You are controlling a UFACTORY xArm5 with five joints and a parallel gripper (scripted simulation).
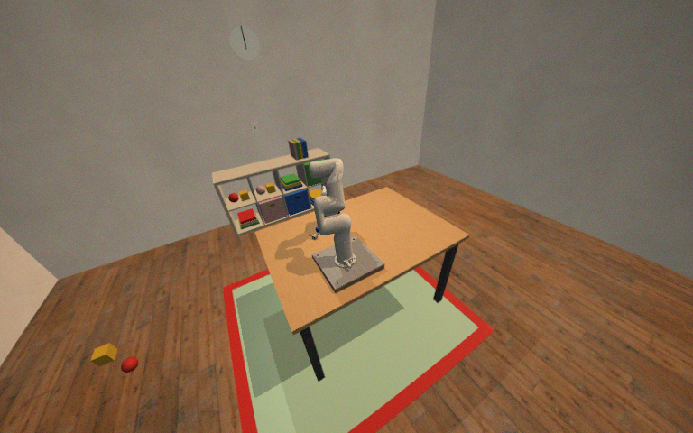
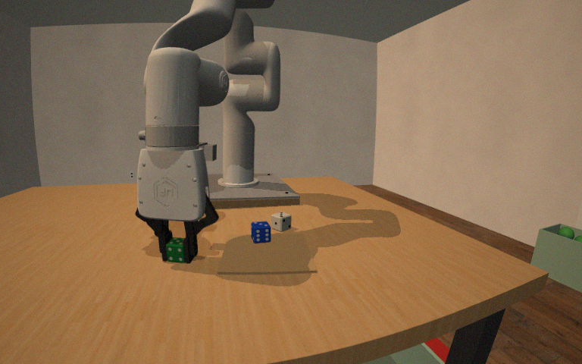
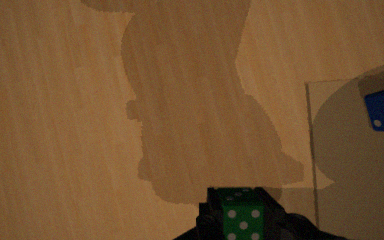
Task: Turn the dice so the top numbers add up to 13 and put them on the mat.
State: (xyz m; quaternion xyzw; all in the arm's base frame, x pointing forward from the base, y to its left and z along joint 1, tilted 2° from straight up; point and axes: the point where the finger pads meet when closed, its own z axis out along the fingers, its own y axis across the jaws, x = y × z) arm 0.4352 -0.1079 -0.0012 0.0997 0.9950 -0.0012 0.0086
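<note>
The tan mat lies 10 mm behind my hand, 140 mm to the left of it and 20 mm below it. From my hand the other things lie so: green die (10 mm below); then blue die (50 mm behind, 140 mm to the left); then white die (110 mm behind, 180 mm to the left, 10 mm below).
</note>
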